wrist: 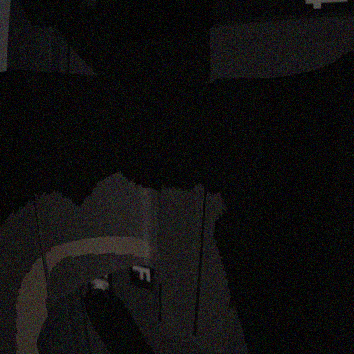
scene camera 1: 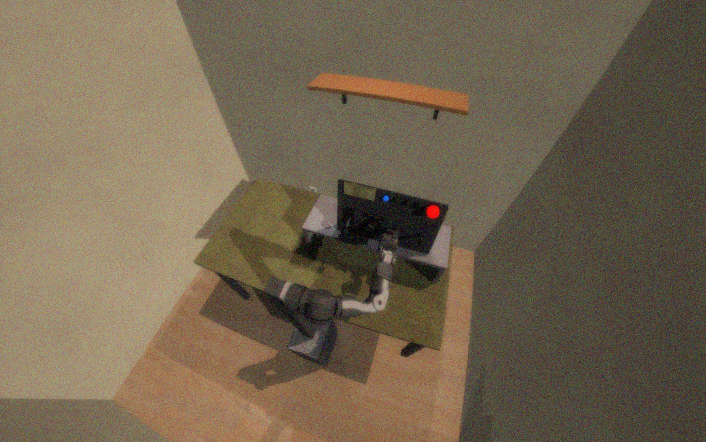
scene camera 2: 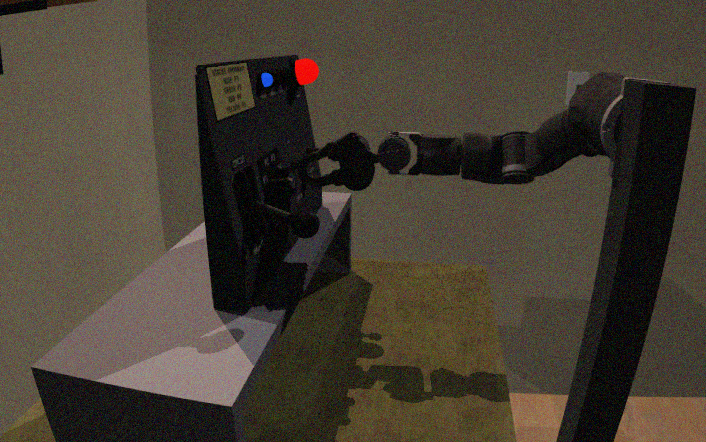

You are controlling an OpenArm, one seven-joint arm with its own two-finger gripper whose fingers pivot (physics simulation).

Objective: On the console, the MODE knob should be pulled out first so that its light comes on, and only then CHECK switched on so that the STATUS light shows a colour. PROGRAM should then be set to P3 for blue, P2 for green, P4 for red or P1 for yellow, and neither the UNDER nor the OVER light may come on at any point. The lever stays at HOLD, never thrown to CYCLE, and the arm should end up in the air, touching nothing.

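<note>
The dark console (scene camera 1: 359, 210) (scene camera 2: 250, 124) stands tilted, with a yellow program card (scene camera 1: 359, 191) (scene camera 2: 230, 91) at its upper left. A small blue light (scene camera 1: 385, 198) (scene camera 2: 266, 79) is lit. The big round light (scene camera 1: 432, 211) (scene camera 2: 306, 71) at the upper right glows red. My gripper (scene camera 2: 308, 169) is shut, its fingertips close to the console's lower face; contact cannot be told. The wrist view is very dark; a letter F label (wrist: 142, 275) shows there beside a small pale tip (wrist: 100, 284). The ball-ended lever (scene camera 2: 303, 224) sticks out at the left. MODE, CHECK and PROGRAM settings cannot be read.
The console stands on a pale plinth (scene camera 1: 440, 249) (scene camera 2: 130, 312) on an olive table (scene camera 1: 270, 218) (scene camera 2: 432, 312). The lever lies left of and below my gripper. An orange shelf (scene camera 1: 390, 89) hangs on the wall above.
</note>
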